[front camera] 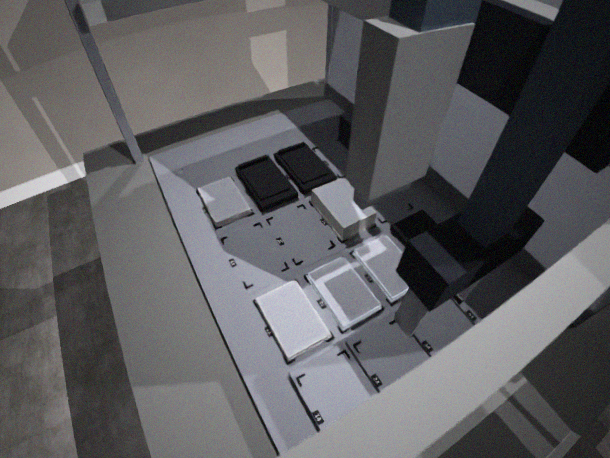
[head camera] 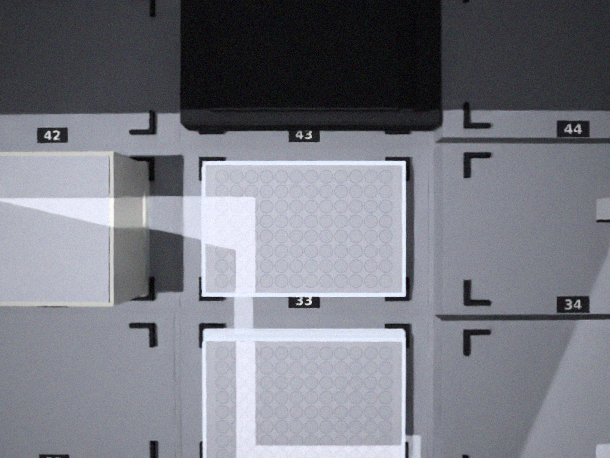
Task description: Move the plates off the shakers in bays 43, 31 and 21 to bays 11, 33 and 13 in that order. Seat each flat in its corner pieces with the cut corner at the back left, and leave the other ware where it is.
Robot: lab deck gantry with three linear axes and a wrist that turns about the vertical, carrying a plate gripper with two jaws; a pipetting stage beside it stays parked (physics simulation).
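Where they show: robot's base, origin of its link: (front camera: 198,192).
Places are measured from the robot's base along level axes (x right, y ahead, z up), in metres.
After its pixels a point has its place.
A clear-topped plate (front camera: 382,265) {x -0.244, y 0.388, z 0.014 m} (head camera: 320,225) {x -0.259, y 0.402, z 0.014 m} lies flat between the corner pieces of bay 33; I cannot make out its cut corner. The shaker in bay 43 (front camera: 412,225) {x -0.356, y 0.345, z 0.024 m} (head camera: 310,60) {x -0.355, y 0.396, z 0.024 m} bears no plate. The shakers in bay 31 (front camera: 305,166) {x -0.253, y 0.073, z 0.024 m} and bay 21 (front camera: 266,181) {x -0.149, y 0.074, z 0.024 m} are bare and black. Plates also lie in bay 11 (front camera: 225,199) {x -0.046, y 0.071, z 0.014 m} and bay 13 (front camera: 292,320) {x -0.039, y 0.400, z 0.014 m}. My gripper (front camera: 434,309) {x -0.212, y 0.524, z 0.095 m} is open and empty above the deck, to the right of bay 33. One jaw shows in the front view; its body hides the other. Jaw edges show at the head view's right border.
Another plate (front camera: 350,295) {x -0.153, y 0.410, z 0.014 m} (head camera: 320,395) {x -0.156, y 0.402, z 0.014 m} lies in bay 23, in front of bay 33. A tall pale box (front camera: 340,205) {x -0.244, y 0.236, z 0.042 m} (head camera: 55,240) {x -0.251, y 0.259, z 0.042 m} stands in bay 32. A large grey block (front camera: 400,110) {x -0.155, y 0.421, z 0.393 m} hangs behind it. A pale frame bar (front camera: 450,375) {x -0.019, y 0.618, z 0.400 m} crosses the front view's lower right.
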